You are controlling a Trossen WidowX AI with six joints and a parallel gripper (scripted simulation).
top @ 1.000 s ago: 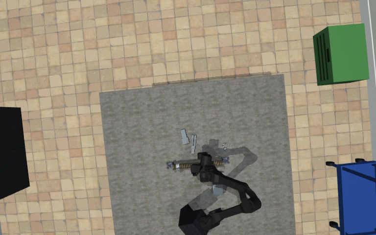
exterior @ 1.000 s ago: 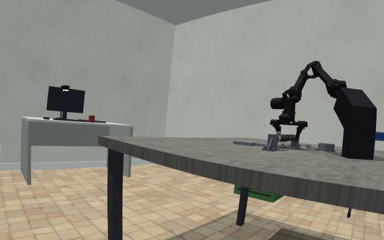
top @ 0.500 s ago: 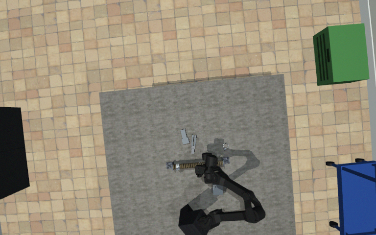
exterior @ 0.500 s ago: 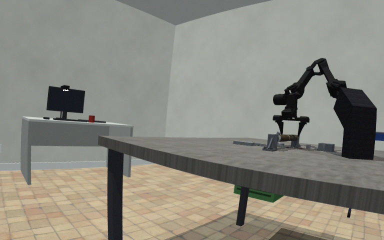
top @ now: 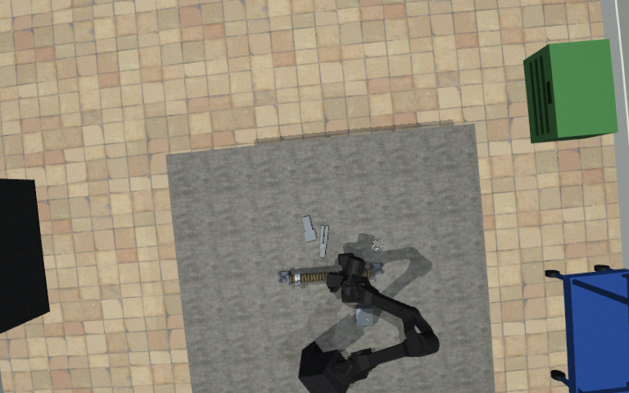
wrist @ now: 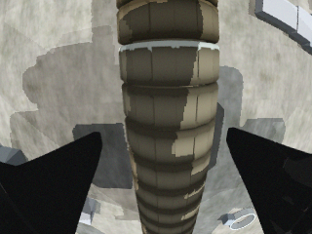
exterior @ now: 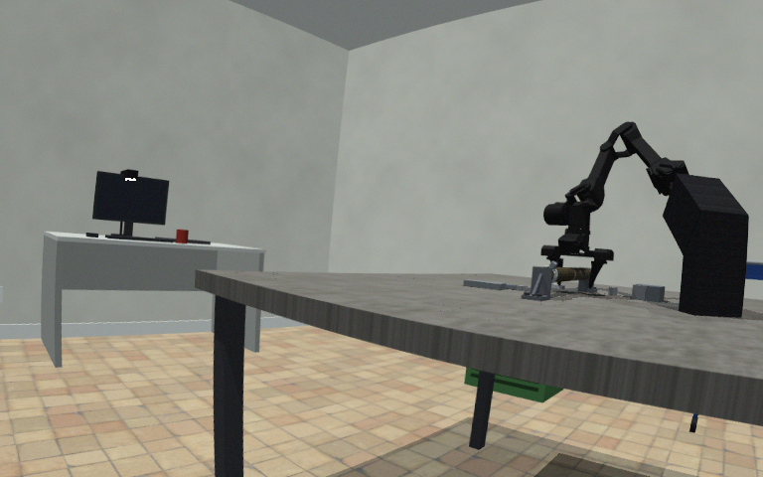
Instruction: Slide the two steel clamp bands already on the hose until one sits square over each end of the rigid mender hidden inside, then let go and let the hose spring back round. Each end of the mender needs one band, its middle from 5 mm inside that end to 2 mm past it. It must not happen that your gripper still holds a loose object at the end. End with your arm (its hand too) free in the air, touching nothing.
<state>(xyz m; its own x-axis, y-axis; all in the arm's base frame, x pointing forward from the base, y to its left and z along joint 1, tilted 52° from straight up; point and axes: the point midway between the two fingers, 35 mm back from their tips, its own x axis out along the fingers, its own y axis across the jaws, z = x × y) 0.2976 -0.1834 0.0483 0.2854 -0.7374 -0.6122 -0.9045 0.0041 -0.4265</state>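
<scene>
The small block lies 110 mm behind my hand, 60 mm to the right of it and 40 mm below it. The rest, counted from my hand: flat two-bar piece (140 mm ahead, 40 mm to the left, 50 mm below); grey block (200 mm behind, 10 mm to the left, 30 mm below).
</scene>
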